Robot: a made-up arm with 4 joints. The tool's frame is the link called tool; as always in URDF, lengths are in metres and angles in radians. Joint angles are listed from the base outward. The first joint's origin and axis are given. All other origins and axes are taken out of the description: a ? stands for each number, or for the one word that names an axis. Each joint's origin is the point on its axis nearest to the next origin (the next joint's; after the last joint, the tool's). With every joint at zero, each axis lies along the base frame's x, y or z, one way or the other. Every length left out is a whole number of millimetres.
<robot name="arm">
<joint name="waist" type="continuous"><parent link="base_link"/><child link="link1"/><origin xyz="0 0.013 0.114" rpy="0 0 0"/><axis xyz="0 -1 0"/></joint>
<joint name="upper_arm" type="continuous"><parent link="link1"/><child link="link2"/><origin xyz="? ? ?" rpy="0 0 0"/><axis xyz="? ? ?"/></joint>
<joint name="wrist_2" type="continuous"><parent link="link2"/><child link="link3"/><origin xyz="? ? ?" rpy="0 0 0"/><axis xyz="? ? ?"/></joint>
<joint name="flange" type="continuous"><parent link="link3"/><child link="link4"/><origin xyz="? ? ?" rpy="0 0 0"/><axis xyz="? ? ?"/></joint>
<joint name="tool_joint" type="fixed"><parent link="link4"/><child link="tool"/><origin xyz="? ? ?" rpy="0 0 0"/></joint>
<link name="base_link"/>
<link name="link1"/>
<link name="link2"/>
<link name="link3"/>
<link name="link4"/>
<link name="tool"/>
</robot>
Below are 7 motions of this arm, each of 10 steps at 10 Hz.
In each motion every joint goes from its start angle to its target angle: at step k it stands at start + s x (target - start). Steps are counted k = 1, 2, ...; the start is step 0. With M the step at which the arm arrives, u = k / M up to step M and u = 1 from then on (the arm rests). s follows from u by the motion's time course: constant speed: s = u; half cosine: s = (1 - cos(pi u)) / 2; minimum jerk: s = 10 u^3 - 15 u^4 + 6 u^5.
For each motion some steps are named. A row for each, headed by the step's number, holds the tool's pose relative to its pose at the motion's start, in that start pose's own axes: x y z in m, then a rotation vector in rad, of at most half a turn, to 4 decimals.
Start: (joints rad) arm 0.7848 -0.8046 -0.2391 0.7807
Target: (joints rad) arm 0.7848 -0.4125 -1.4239 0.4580
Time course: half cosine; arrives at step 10
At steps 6, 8, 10:
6: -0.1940 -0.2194 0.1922 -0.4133 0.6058 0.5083
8: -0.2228 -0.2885 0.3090 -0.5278 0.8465 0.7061
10: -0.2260 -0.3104 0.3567 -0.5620 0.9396 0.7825

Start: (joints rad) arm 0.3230 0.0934 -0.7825 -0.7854
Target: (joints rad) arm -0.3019 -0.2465 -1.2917 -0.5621
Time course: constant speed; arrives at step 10
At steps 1, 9, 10:
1: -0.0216 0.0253 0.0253 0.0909 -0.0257 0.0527
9: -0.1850 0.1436 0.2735 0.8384 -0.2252 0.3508
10: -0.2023 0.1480 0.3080 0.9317 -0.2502 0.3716

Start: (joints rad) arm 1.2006 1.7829 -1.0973 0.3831
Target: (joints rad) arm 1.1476 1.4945 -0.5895 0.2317
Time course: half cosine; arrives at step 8
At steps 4, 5, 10:
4: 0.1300 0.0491 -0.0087 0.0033 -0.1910 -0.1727
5: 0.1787 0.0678 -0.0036 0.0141 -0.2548 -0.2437
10: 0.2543 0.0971 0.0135 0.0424 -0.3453 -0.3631

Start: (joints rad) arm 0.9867 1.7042 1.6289 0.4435
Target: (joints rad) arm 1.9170 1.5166 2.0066 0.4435
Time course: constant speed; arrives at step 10
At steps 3, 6, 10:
3: 0.1414 0.0174 -0.0242 -0.0356 -0.1204 -0.3755
6: 0.2855 -0.0076 -0.0305 -0.0619 -0.2440 -0.7511
10: 0.4547 -0.1024 -0.0095 -0.0811 -0.4116 -1.2520

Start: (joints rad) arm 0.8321 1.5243 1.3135 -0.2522
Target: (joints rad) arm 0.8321 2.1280 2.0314 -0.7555
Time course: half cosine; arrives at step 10
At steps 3, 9, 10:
3: 0.0948 -0.0104 -0.0167 -0.1261 -0.0726 -0.1778
9: 0.4128 -0.1093 0.0477 -0.4011 -0.2027 -0.8892
10: 0.4211 -0.1134 0.0526 -0.4040 -0.2028 -0.9119

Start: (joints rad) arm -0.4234 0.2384 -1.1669 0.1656
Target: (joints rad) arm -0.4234 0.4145 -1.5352 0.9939
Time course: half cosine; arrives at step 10
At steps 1, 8, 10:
1: -0.0043 0.0002 0.0014 0.0186 0.0055 0.0082
8: -0.1540 -0.0184 0.0974 0.7030 0.3108 0.2094
10: -0.1678 -0.0241 0.1123 0.7781 0.3548 0.2182

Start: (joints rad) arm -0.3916 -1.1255 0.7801 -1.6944
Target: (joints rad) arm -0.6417 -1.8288 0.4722 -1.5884
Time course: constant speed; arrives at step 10
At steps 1, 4, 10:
1: -0.0242 -0.0087 0.0135 0.0544 -0.0144 0.0546
4: -0.0877 -0.0479 0.0561 0.2340 -0.0477 0.2040
10: -0.1634 -0.1752 0.1398 0.6557 -0.0716 0.4265

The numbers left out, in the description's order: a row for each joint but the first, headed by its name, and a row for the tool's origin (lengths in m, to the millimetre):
upper_arm: xyz 0.201 0 -0.078, axis -1 0 0
wrist_2: xyz 0 -0.007 -0.417, axis 0 0 -1
flange: xyz -0.115 0.183 0, axis 1 0 0
tool: xyz 0 0.051 -0.105

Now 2 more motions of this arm.
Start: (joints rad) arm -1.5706 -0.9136 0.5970 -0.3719
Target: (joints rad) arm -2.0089 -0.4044 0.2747 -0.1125
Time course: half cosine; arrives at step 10
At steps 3, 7, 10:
3: 0.0048 -0.0590 -0.0554 -0.0666 -0.0051 -0.0042
7: -0.0377 -0.2631 -0.1715 -0.2699 0.0475 0.0360
10: -0.0706 -0.3420 -0.1921 -0.3410 0.0918 0.0645

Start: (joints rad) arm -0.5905 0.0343 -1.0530 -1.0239
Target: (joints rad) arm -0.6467 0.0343 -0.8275 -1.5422
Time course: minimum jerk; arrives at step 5
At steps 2, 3, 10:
2: 0.0027 -0.0084 0.0071 -0.1493 0.0677 -0.0234
3: 0.0045 -0.0195 0.0181 -0.3213 0.1507 -0.0353
10: 0.0055 -0.0301 0.0303 -0.4706 0.2258 -0.0319

